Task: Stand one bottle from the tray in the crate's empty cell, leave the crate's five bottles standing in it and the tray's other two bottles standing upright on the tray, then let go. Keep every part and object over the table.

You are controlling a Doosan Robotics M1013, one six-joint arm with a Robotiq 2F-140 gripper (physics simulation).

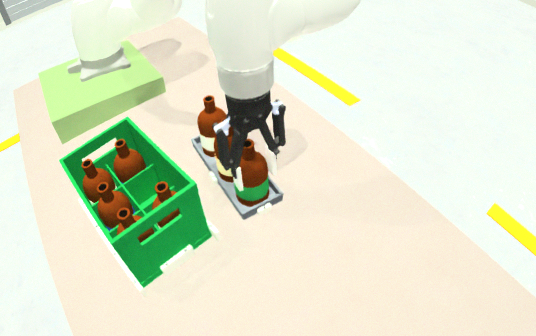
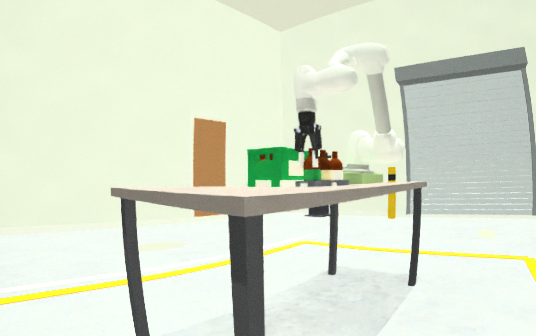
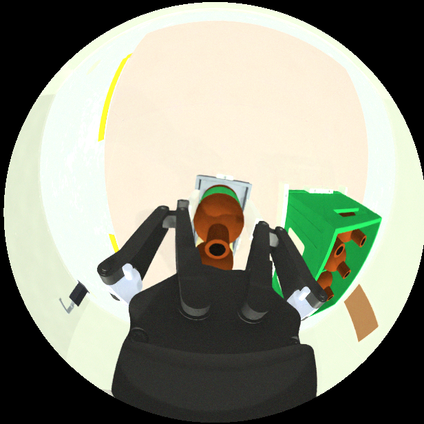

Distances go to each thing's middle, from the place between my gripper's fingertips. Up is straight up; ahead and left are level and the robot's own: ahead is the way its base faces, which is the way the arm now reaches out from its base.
Right now my hand is 2 cm past the green-labelled brown bottle (image 1: 254,169).
